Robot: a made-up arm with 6 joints.
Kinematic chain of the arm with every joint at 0, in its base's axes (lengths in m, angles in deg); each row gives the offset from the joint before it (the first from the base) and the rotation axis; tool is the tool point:
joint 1: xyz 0 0 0.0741 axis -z
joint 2: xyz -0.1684 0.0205 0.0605 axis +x
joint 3: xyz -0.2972 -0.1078 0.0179 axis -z
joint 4: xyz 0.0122 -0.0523 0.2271 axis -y
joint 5: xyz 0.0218 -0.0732 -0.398 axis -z
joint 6: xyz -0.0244 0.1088 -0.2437 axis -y
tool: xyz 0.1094 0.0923 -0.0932
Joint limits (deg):
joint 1: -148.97..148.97
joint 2: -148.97..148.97
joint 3: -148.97..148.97
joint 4: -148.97..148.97
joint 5: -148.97..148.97
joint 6: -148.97..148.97
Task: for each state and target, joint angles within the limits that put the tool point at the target. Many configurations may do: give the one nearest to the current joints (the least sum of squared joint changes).
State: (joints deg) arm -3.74 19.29 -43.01 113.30 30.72 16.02
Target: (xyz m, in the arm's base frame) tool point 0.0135 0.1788 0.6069
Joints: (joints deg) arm -16.46 27.60 -38.95 81.87 20.18 31.14
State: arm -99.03 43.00 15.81 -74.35 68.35 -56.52
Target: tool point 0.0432 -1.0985 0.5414
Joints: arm -98.73 47.44 35.94 -99.05 60.68 -60.83
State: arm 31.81 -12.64 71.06 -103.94 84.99 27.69
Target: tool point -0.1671 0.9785 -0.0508
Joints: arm 49.34 -30.69 75.56 -96.33 84.93 20.24
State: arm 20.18 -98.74 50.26 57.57 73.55 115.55
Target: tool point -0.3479 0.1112 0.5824
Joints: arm 37.81 -94.58 61.47 15.50 67.76 121.08
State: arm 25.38 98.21 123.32 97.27 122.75 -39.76
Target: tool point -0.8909 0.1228 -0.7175
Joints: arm 27.99 87.43 102.11 78.73 116.27 -41.27
